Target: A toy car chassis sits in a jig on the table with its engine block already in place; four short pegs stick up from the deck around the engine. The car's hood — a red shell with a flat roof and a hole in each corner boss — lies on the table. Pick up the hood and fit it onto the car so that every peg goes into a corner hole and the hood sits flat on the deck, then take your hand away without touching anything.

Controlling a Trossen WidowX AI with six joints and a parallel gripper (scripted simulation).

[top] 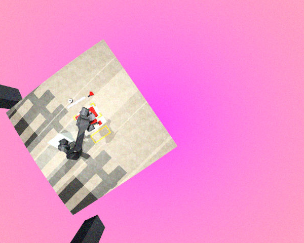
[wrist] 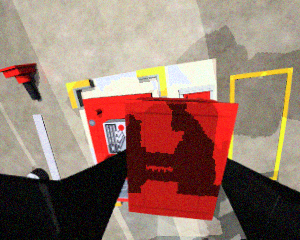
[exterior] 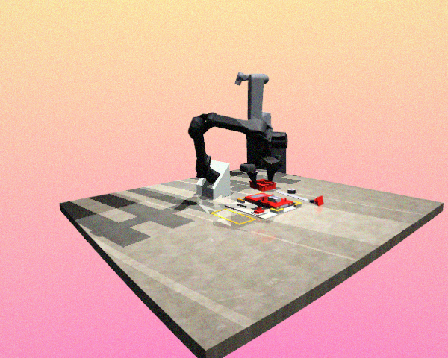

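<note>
Right now my gripper tip is 20 mm past the grey engine block, 80 mm to the right of it and 80 mm above it. Also, from my gripper tip: red hood 10 mm above; white bar 90 mm behind, 250 mm to the left, 110 mm below; black-and-white wheel 130 mm behind, 290 mm to the left, 100 mm below.
</note>
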